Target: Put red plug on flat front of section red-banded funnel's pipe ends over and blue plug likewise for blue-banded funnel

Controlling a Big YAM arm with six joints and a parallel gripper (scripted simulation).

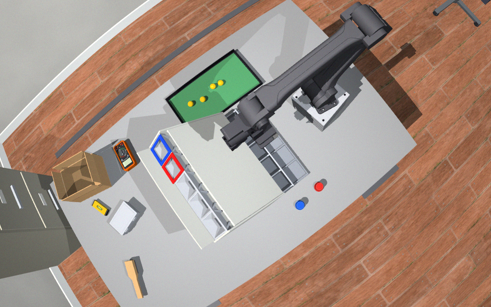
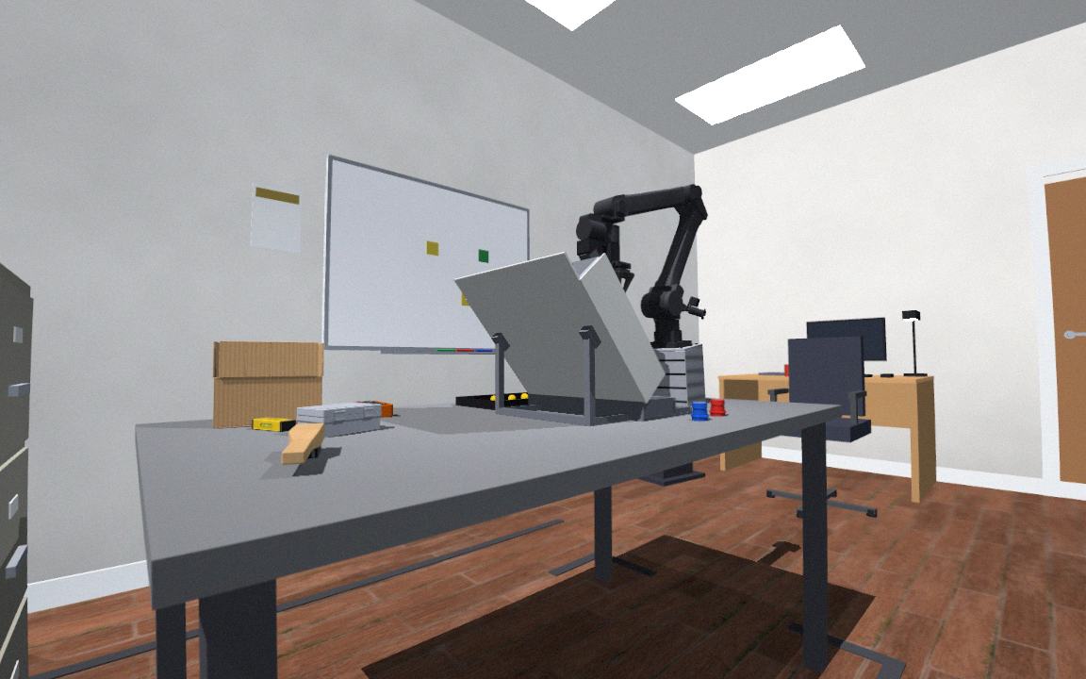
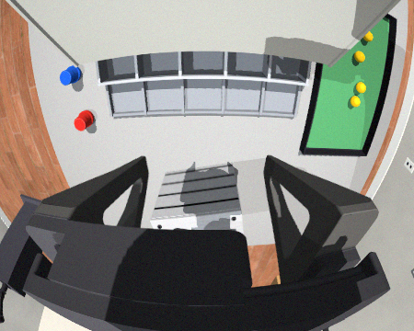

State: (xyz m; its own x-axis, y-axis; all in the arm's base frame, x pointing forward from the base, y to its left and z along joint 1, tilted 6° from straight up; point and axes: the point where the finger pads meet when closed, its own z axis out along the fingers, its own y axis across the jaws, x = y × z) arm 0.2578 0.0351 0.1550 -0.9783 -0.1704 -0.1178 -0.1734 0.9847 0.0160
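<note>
My hand is 320 mm to the left of the green tray, 290 mm above it and 80 mm short of it. From my hand the other things lie so: multimeter 560 mm ahead, 280 mm below, 250 mm to the right; then sloped cover 140 mm ahead, 90 mm below, 30 mm to the left; then grey case 670 mm ahead, 270 mm below.
</note>
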